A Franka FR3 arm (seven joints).
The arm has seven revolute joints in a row. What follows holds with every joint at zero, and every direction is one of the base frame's. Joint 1 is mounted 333 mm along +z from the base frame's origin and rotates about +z. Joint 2 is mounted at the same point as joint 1 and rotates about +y. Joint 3 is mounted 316 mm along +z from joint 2 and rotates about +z. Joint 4 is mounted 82.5 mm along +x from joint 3 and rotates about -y. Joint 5 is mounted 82.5 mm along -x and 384 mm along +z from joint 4 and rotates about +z. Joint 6 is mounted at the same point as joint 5 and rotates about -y. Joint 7 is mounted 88 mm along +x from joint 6 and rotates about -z. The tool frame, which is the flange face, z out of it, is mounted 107 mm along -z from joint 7; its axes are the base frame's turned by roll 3.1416, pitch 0 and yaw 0 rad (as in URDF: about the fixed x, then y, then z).
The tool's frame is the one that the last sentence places.
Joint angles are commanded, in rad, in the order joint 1, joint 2, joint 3, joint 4, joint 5, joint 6, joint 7. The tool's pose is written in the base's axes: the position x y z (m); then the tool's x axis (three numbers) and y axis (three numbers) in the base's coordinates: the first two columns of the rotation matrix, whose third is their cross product. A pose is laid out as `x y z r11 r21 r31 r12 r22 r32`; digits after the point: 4 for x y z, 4 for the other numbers.
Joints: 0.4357, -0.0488, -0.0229, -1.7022, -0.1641, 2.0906, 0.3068
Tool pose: 0.5361 0.2257 0.6441 0.8830 0.1454 0.4462 0.1485 -0.9885 0.0283
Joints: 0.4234, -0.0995, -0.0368, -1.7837, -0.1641, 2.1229, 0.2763
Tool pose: 0.5281 0.2060 0.6352 0.8817 0.1557 0.4455 0.1549 -0.9872 0.0386
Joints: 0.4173, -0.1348, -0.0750, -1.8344, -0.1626, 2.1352, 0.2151
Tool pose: 0.5268 0.1775 0.6301 0.8815 0.1763 0.4380 0.1677 -0.9841 0.0584
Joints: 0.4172, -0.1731, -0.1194, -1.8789, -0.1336, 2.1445, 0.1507
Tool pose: 0.5232 0.1494 0.6286 0.8831 0.1825 0.4323 0.1800 -0.9825 0.0472
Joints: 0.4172, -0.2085, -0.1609, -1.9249, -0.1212, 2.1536, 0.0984
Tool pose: 0.5189 0.1228 0.6240 0.8852 0.1882 0.4255 0.1870 -0.9813 0.0450
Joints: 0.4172, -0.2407, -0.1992, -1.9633, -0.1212, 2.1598, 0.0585
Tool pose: 0.5143 0.0980 0.6207 0.8866 0.1905 0.4215 0.1880 -0.9810 0.0479
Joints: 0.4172, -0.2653, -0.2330, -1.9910, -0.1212, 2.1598, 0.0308
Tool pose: 0.5105 0.0767 0.6177 0.8907 0.1849 0.4153 0.1823 -0.9822 0.0462
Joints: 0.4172, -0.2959, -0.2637, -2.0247, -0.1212, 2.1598, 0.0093
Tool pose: 0.5039 0.0570 0.6141 0.8953 0.1759 0.4093 0.1751 -0.9837 0.0396
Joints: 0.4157, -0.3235, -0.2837, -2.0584, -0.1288, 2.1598, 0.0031
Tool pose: 0.4969 0.0429 0.6091 0.9008 0.1655 0.4015 0.1648 -0.9856 0.0365
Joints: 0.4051, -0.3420, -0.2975, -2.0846, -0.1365, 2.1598, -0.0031
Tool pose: 0.4921 0.0288 0.6035 0.9067 0.1535 0.3928 0.1512 -0.9878 0.0369
